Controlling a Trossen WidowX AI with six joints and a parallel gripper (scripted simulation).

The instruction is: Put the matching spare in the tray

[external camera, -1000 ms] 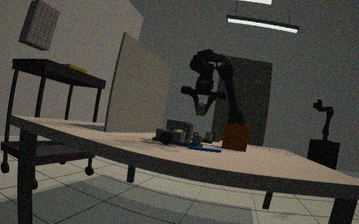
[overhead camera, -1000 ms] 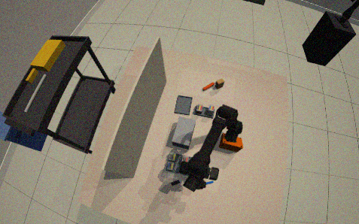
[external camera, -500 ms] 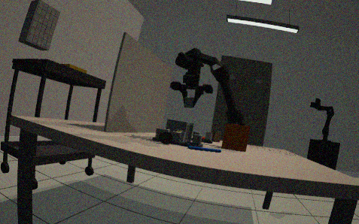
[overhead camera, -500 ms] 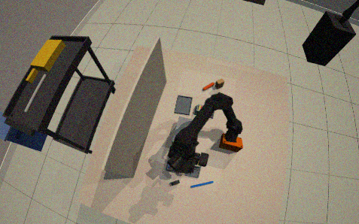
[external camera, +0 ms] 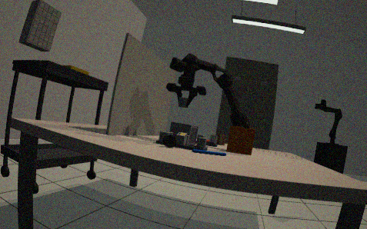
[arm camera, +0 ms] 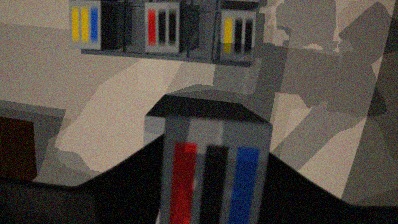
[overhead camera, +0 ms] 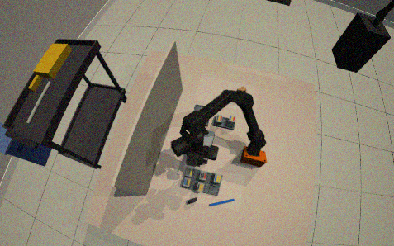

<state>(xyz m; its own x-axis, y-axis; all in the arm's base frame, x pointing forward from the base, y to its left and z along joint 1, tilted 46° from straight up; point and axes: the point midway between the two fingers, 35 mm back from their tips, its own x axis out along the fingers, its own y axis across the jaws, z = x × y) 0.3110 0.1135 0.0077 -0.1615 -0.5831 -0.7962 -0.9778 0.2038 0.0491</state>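
My gripper tip is now 20 mm short of the flat grey tray, 300 mm to the left of it and 180 mm above it. From my gripper tip the other things lie so: black spare 40 mm behind, 130 mm to the left, 130 mm below; tall grey panel 220 mm ahead, 120 mm to the right, 40 mm above; grey mounted unit 10 mm behind, 80 mm to the right, 130 mm below.
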